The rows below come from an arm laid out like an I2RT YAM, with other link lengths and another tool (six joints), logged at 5 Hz.
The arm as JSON. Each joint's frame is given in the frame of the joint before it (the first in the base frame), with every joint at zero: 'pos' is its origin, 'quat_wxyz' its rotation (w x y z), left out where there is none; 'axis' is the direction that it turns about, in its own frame. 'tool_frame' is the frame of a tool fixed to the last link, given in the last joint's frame.
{
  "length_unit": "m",
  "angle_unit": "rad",
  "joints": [
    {
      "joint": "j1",
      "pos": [
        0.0,
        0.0,
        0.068
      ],
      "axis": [
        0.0,
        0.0,
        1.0
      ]
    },
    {
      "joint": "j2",
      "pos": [
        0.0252,
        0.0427,
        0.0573
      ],
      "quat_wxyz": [
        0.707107,
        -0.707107,
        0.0,
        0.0
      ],
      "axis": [
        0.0,
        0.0,
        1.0
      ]
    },
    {
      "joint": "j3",
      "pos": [
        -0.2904,
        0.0,
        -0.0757
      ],
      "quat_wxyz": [
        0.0,
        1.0,
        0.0,
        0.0
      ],
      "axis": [
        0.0,
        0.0,
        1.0
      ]
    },
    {
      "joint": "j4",
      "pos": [
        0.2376,
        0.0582,
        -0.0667
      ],
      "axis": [
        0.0,
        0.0,
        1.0
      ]
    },
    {
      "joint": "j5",
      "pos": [
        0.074,
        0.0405,
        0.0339
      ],
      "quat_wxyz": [
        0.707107,
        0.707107,
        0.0,
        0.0
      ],
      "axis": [
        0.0,
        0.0,
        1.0
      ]
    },
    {
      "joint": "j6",
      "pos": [
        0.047,
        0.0,
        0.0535
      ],
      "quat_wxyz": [
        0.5,
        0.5,
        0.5,
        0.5
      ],
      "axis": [
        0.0,
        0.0,
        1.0
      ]
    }
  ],
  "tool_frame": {
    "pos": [
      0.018,
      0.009,
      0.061
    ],
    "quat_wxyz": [
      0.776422,
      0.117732,
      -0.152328,
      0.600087
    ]
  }
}
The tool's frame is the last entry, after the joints.
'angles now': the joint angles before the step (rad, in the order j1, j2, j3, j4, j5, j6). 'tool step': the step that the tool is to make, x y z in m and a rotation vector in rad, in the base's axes. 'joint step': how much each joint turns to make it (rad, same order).
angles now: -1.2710, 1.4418, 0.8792, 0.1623, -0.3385, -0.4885
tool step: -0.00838, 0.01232, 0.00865, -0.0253, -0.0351, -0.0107
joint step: -0.0162, -0.0666, -0.0446, 0.0203, -0.0149, 0.0238
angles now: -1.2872, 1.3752, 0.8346, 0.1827, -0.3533, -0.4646
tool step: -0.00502, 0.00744, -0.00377, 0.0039, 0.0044, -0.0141
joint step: -0.0046, -0.0283, -0.0334, 0.0003, 0.0100, 0.0004
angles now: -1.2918, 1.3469, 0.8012, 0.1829, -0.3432, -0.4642
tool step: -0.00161, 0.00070, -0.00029, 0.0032, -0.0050, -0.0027
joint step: -0.0050, -0.0039, -0.0037, -0.0003, -0.0042, 0.0048
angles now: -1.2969, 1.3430, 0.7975, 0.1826, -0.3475, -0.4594
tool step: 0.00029, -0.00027, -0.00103, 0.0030, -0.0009, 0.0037
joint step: -0.0009, 0.0031, -0.0004, 0.0008, -0.0049, -0.0001
